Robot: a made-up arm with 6 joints. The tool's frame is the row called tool.
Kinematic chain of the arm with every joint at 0, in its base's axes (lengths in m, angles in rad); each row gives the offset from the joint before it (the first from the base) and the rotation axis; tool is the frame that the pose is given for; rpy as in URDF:
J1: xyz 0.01 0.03 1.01 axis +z
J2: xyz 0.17 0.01 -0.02 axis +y
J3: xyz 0 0.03 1.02 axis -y
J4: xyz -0.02 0 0.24 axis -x
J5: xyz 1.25 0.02 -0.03 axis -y
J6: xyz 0.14 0 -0.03 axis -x
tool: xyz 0 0.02 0 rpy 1.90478 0.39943 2.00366
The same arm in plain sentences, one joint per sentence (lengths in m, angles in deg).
The arm has six revolute joints in a row. What follows holds with every joint at zero, and every direction is one of the base frame's.
Joint 1 sits 0.01 m along +x and 0.03 m along +y and 1.01 m along +z from the base frame's origin and turns about +z.
Joint 2 sits 0.17 m along +x and 0.01 m along +y and 0.02 m along -z from joint 1 and turns about +y.
Joint 3 sits 0.03 m along +y and 1.02 m along +z from joint 2 and turns about -y.
Joint 4 sits 0.02 m along -x and 0.24 m along +z from joint 3 and turns about -x.
Joint 5 sits 1.25 m along +x and 0.02 m along +y and 0.03 m along -z from joint 4 and turns about -y.
Joint 6 sits 0.14 m along +x and 0.03 m along -z from joint 5 and turns about -x.
The tool frame, which is the frame that the pose is given for, sits 0.02 m along +y from joint 6; its axes are the base frame's turned by roll 109.14, pitch 22.89 and yaw 114.8 deg (as in URDF: about the fixed x, then y, then z).

